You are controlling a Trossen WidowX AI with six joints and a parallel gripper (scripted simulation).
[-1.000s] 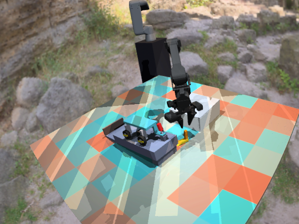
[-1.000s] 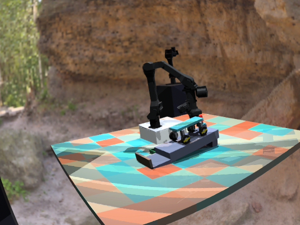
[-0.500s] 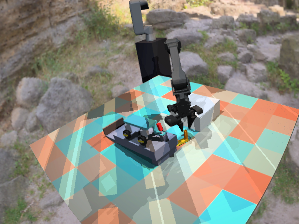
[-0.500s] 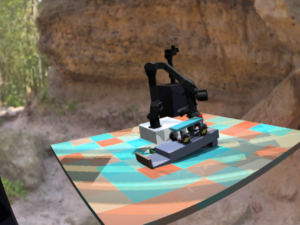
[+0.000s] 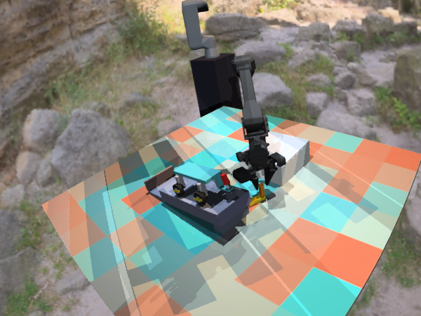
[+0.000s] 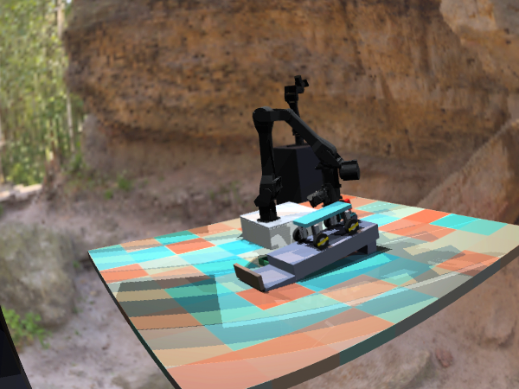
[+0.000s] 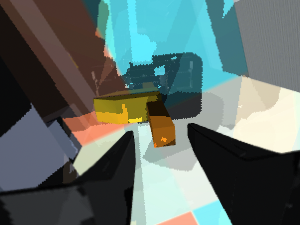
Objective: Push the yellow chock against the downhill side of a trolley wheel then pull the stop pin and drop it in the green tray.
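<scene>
My gripper tip is 3 cm above the yellow chock, 2 cm short of it and 1 cm to the left of it. The rest, counted from my gripper tip: trolley 16 cm to the right, 14 cm ahead, 6 cm above; then ramp 16 cm to the right, 14 cm ahead; then red-headed stop pin 13 cm ahead, 8 cm above, 4 cm to the right.
</scene>
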